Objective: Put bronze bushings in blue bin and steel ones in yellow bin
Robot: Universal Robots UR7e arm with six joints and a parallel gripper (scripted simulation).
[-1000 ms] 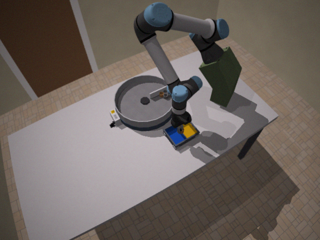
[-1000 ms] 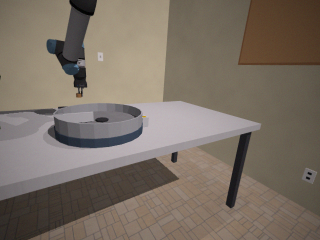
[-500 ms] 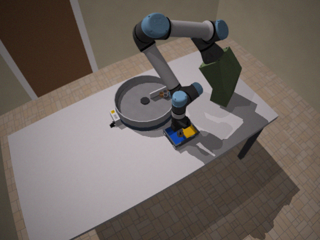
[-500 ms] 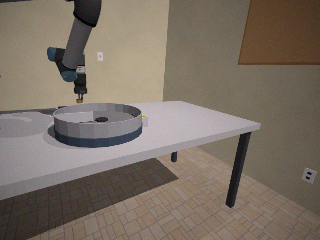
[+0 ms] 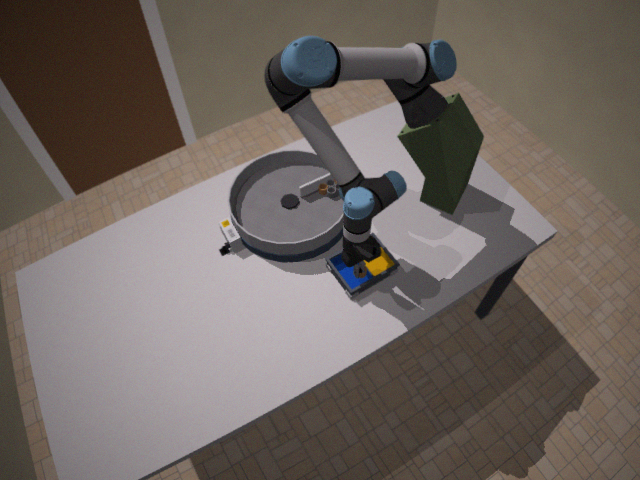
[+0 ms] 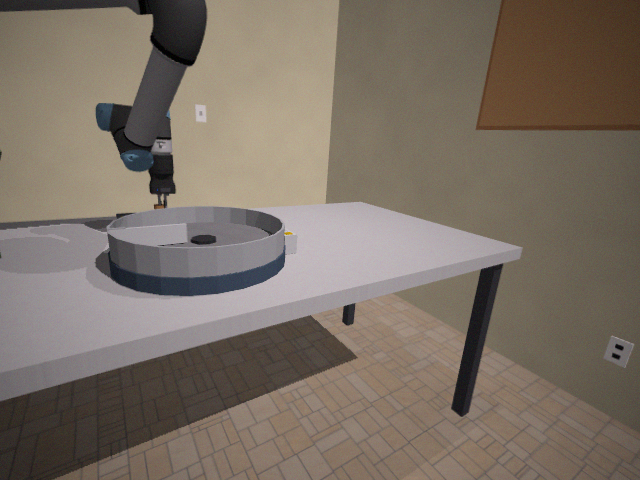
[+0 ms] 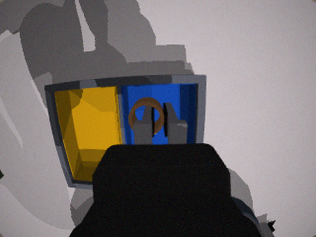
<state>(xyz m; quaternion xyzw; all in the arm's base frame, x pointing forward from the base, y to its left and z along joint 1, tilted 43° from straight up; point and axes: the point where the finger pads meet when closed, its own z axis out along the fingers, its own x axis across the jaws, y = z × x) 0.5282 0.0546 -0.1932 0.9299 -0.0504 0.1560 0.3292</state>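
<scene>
The blue bin lies 5 cm below my hand, 5 cm behind it and 3 cm to the right of it. From my hand the other things lie so: grey turntable 37 cm to the right, 4 cm behind, 2 cm below.
</scene>
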